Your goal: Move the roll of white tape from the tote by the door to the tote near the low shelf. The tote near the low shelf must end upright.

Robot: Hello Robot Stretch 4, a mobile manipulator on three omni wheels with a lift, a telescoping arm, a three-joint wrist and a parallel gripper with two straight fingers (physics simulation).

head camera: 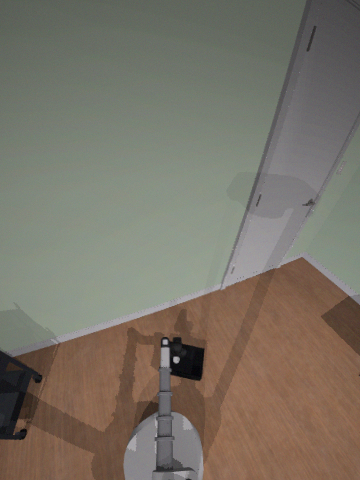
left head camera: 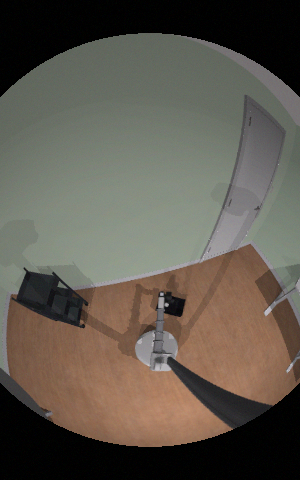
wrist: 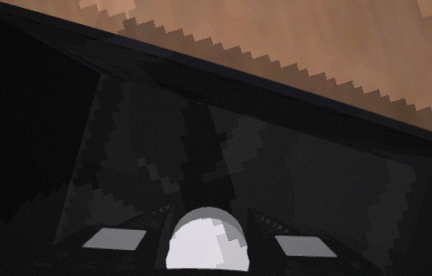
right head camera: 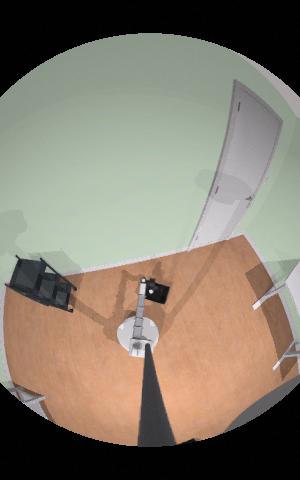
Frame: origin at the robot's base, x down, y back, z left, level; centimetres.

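Where they show: gripper, fingertip midpoint: (head camera: pixel 176 357) (wrist: pixel 209 225) (right head camera: pixel 150 289).
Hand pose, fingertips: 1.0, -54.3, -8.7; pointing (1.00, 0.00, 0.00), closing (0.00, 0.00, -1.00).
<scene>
After its pixels a point has its place, as x, y, z.
The roll of white tape (head camera: pixel 176 359) @(0.1, -52.3, -8.7) (left head camera: pixel 166 304) @(0.0, -51.9, -8.9) (right head camera: pixel 151 291) @(0.1, -51.7, -9.7) (wrist: pixel 207 245) @(0.1, -53.4, -8.6) stands in the black tote (head camera: pixel 194 364) @(2.5, -49.0, -22.5) (left head camera: pixel 177 308) @(2.5, -47.9, -22.6) (right head camera: pixel 161 295) @(2.5, -48.2, -22.1) (wrist: pixel 325 165) @(2.5, -58.3, -16.5) on the floor near the door. My gripper (wrist: pixel 209 225) @(1.0, -54.3, -8.7) reaches down into this tote; in the wrist view its two fingers are against the left and right sides of the roll, so it is shut on the roll. The roll's lower part is hidden at the bottom edge of the wrist view. The tote near the low shelf cannot be made out in these views.
A dark tiered rack (head camera: pixel 22 400) @(-11.5, -24.0, 87.3) (left head camera: pixel 55 274) @(-71.3, -40.2, 87.9) (right head camera: pixel 44 262) @(-67.9, -39.5, 88.1) stands at the left by the wall. The grey door (head camera: pixel 287 165) @(-123.3, -126.3, -79.5) (left head camera: pixel 245 185) @(-119.5, -126.9, -80.9) (right head camera: pixel 234 165) @(-127.7, -125.3, -76.8) is at the right of the green wall. White-legged furniture (left head camera: pixel 274 306) (right head camera: pixel 265 298) stands at the far right.
</scene>
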